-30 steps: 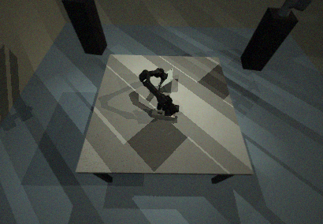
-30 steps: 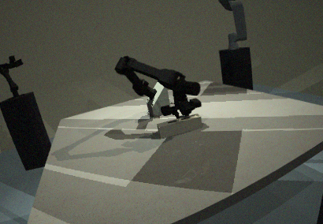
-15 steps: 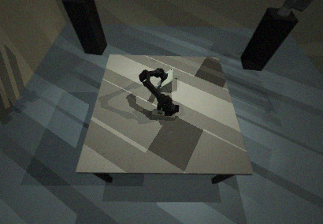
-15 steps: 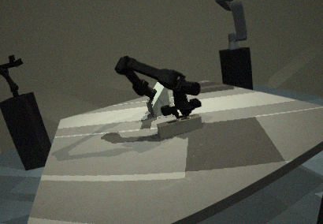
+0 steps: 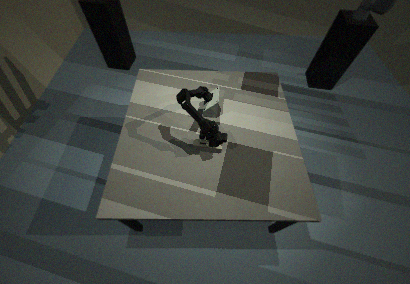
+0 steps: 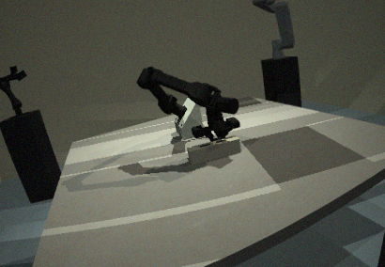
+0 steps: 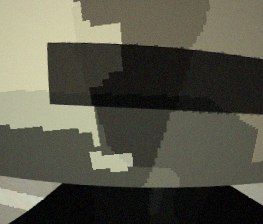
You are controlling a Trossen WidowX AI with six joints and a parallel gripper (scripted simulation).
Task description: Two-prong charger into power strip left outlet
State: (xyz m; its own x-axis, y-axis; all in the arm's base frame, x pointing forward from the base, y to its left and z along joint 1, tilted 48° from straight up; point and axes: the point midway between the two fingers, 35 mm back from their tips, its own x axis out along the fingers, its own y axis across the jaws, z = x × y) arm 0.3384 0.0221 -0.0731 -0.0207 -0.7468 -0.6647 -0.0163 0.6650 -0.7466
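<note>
My gripper tip is 2 cm short of the blocky charger and 1 cm below it.
</note>
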